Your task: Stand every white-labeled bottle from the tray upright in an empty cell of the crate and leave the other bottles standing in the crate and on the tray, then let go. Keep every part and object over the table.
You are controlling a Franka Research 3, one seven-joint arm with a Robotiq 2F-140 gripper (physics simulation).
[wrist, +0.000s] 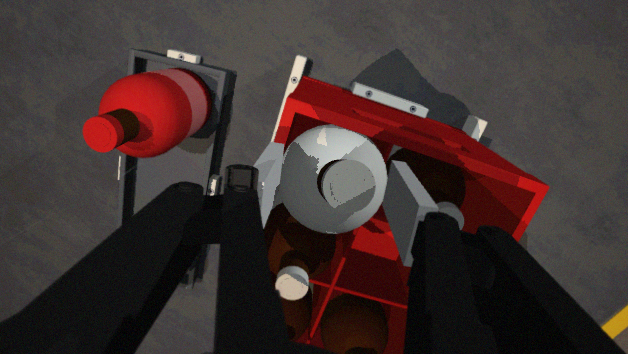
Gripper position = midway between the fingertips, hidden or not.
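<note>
I can see a red bottle (144,115) here, along with a white bottle (333,180). My own gripper (334,175) is in this same view.
</note>
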